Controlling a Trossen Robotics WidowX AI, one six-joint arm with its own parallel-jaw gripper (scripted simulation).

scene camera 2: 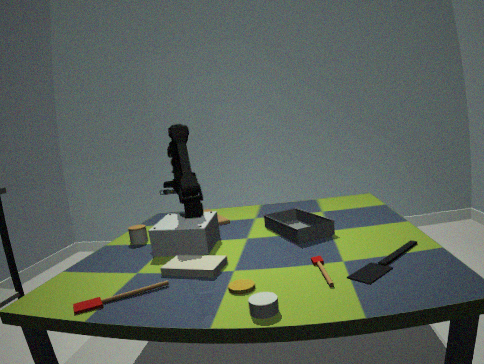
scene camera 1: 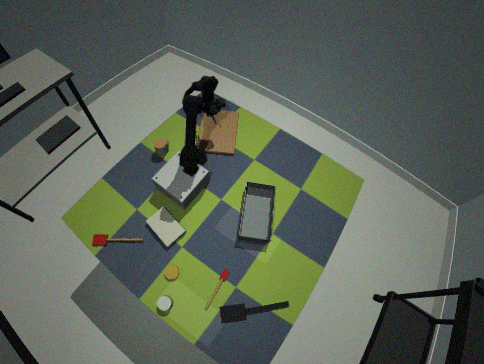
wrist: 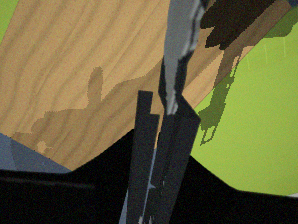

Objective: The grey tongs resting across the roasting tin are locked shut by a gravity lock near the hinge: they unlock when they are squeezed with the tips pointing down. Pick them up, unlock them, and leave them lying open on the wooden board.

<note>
The pictures show: my gripper, a white slab, a black spatula and a wooden board.
</note>
